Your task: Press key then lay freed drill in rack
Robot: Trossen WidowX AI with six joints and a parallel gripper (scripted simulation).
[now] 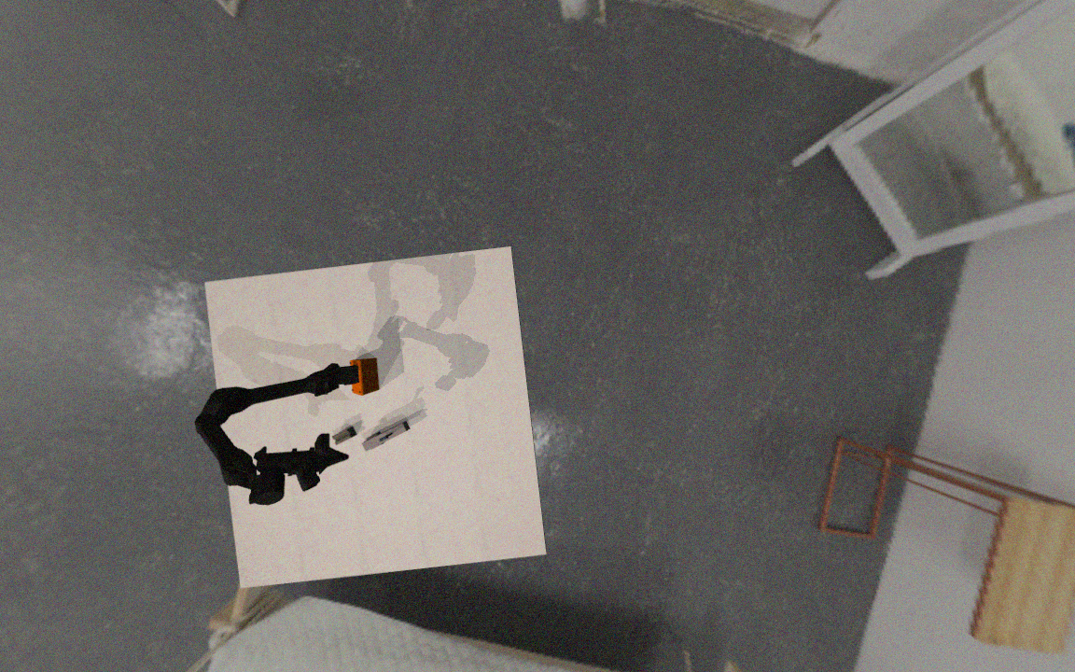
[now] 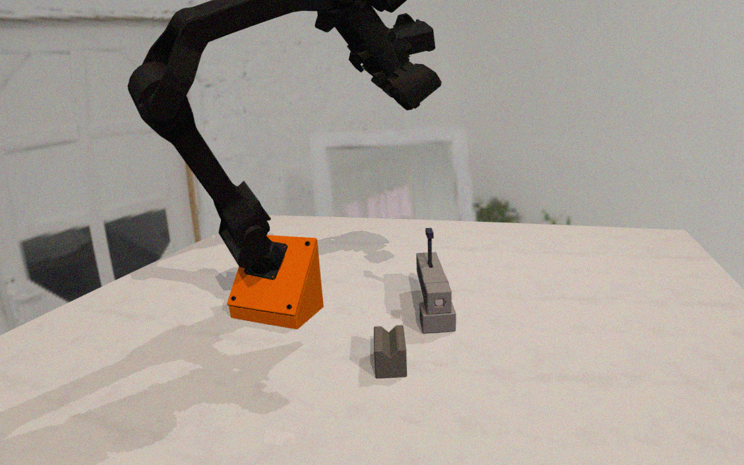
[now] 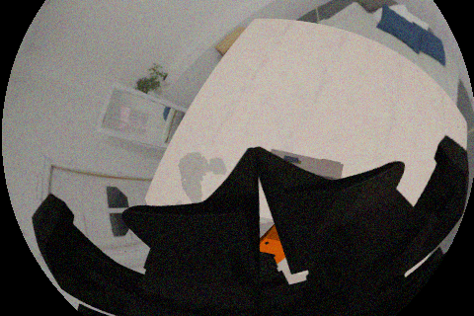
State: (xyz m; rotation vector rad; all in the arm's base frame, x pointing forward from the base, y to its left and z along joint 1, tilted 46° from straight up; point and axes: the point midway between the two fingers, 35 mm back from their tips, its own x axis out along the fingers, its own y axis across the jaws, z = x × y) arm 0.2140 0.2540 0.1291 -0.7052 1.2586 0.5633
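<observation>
Now: the dark key 230 mm below my gripper tip, 10 mm to the left of it and 10 mm ahead of it. From my gripper tip the other things lie so: grey v-notched rack 310 mm below, 210 mm to the right, 30 mm ahead; drill 280 mm below, 40 mm to the right, 30 mm ahead; grey housing block 280 mm below, 20 mm to the right, 20 mm ahead.
</observation>
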